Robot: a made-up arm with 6 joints. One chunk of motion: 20 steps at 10 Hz.
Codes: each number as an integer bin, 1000 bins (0 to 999) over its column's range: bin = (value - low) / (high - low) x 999, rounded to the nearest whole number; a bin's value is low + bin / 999 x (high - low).
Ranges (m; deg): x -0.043..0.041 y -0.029..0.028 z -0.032..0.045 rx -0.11..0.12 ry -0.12..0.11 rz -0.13..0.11
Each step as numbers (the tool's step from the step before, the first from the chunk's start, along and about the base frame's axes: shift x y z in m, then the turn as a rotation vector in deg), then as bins.
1 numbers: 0.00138 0.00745 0.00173 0.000 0.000 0.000
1 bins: 528 639 438 478 521 541
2 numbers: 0.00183 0.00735 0.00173 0.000 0.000 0.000
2 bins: 533 637 438 478 521 541
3 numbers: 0.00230 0.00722 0.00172 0.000 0.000 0.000
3 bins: 539 635 437 478 521 541
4 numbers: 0.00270 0.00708 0.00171 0.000 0.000 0.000
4 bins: 544 632 437 478 521 541
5 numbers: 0.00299 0.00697 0.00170 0.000 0.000 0.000
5 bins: 547 630 437 478 521 541
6 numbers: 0.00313 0.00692 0.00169 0.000 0.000 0.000
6 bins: 549 630 437 478 521 541
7 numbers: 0.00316 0.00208 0.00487 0.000 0.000 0.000
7 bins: 549 545 478 478 521 541
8 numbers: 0.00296 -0.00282 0.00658 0.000 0.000 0.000
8 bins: 547 459 501 478 521 541
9 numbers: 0.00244 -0.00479 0.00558 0.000 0.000 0.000
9 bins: 540 424 488 478 521 541
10 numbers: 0.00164 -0.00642 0.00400 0.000 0.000 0.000
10 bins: 531 396 467 478 521 541
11 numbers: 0.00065 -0.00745 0.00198 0.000 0.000 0.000
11 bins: 519 378 441 478 521 541
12 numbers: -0.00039 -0.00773 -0.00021 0.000 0.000 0.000
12 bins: 507 373 412 478 521 541
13 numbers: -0.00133 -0.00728 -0.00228 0.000 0.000 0.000
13 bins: 496 381 386 478 521 541
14 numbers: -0.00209 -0.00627 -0.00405 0.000 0.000 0.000
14 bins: 487 398 363 478 521 541
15 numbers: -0.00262 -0.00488 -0.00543 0.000 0.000 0.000
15 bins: 480 423 345 478 521 541
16 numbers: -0.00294 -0.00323 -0.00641 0.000 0.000 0.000
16 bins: 476 452 332 478 521 541
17 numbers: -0.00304 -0.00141 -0.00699 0.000 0.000 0.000
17 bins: 475 484 324 478 521 541
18 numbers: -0.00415 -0.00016 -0.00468 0.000 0.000 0.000
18 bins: 462 505 354 478 521 541
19 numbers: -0.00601 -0.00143 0.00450 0.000 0.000 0.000
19 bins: 440 483 474 478 521 541
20 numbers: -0.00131 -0.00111 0.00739 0.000 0.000 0.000
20 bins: 496 489 511 478 521 541
